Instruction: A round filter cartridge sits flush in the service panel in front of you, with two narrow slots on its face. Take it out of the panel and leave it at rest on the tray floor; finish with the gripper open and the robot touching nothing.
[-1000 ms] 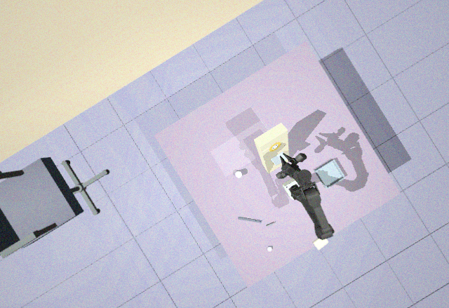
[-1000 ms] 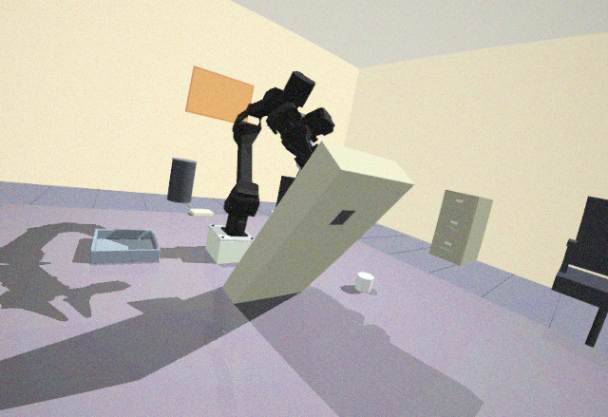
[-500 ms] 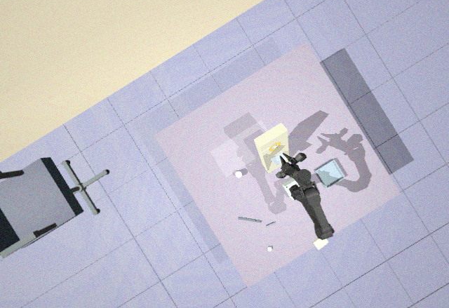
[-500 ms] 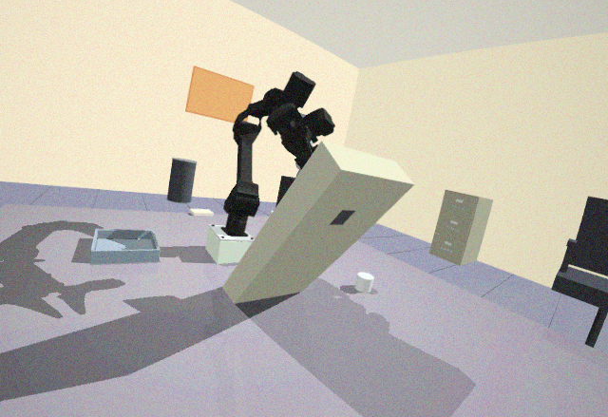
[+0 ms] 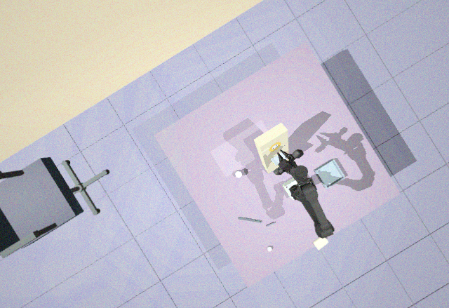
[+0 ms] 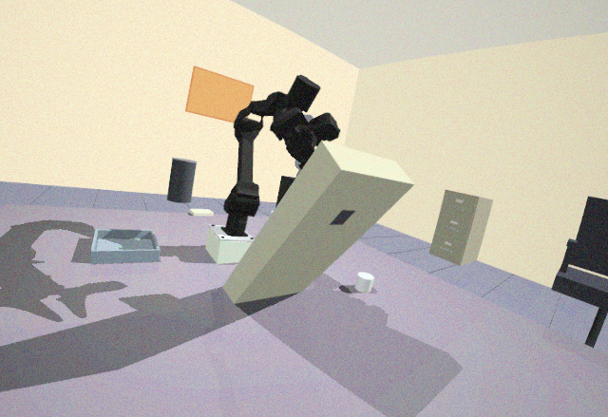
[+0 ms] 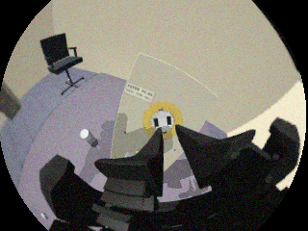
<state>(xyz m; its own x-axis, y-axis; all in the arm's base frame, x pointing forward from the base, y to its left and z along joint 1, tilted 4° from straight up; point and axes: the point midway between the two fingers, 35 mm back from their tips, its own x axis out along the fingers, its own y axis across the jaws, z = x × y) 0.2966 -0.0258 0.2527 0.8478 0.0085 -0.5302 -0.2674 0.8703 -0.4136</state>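
Now: gripper tip 40 mm short of the grey-white filter cartridge and 40 mm above it. From my gripper tip the other things lie so: white block: 770 mm behind, 50 mm to the left, 290 mm below; then cream service panel: 110 mm below; then pale blue tray: 400 mm behind, 270 mm to the right, 290 mm below.
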